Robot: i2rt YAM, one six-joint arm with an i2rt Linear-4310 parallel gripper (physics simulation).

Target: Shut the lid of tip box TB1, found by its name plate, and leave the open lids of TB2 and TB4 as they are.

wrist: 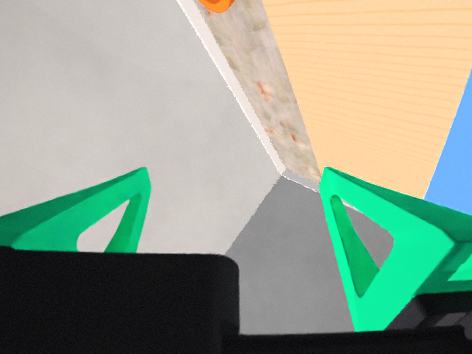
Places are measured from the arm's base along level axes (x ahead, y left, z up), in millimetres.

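Pixels of known places: gripper, fingertip midpoint: [235, 177].
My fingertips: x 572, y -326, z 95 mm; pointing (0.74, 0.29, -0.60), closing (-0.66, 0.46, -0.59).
Behind a point stands the place of what it marks.
My gripper [235, 177] {x 572, y -326, z 95 mm} is open in the wrist view, its two green fingers wide apart with nothing between them. A light grey surface and a darker grey area lie behind the fingers. No tip box, lid or name plate can be made out in this view, so I cannot tell where TB1, TB2 and TB4 stand relative to the gripper.
A mottled stone-like strip [260, 85] with a pale edge [233, 85] runs from the top centre down towards the right fingertip. Beside it lies a wood-grained surface [380, 100] {x 629, y -89, z -198 mm}, with a blue area [455, 165] {x 501, y 33, z -195 mm} at the far right. Part of an orange object [217, 4] shows at the top edge.
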